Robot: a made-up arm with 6 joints. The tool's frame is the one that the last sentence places.
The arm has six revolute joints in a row. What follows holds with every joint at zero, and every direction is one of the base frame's.
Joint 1 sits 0.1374 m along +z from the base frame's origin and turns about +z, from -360 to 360 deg.
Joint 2 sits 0.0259 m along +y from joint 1 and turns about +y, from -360 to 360 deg.
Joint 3 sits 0.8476 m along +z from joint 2 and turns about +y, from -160 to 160 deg.
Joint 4 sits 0.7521 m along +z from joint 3 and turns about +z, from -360 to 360 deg.
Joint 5 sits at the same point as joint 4 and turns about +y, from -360 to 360 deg.
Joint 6 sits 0.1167 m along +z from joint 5 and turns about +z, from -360 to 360 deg.
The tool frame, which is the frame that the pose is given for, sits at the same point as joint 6; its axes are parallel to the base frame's.
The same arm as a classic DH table. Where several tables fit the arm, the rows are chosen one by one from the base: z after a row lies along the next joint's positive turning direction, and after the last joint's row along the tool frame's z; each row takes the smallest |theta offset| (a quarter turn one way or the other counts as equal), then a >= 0, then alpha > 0; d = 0 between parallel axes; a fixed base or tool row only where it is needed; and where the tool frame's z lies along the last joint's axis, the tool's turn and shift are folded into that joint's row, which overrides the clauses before.
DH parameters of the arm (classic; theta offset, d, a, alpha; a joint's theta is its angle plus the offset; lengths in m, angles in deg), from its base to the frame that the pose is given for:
joint 1: 0 0.1374 0 -90
joint 2: -90 0 0.8476 0
joint 3: 90 0.0259 0 90
joint 4: 0 0.7521 0 -90
joint 5: 0 0 0 90
joint 6: 0 0.1167 0 0
Joint limits (deg, base to tool): -360..360 -360..360 -160..160 -360..360 -360..360 -360..360

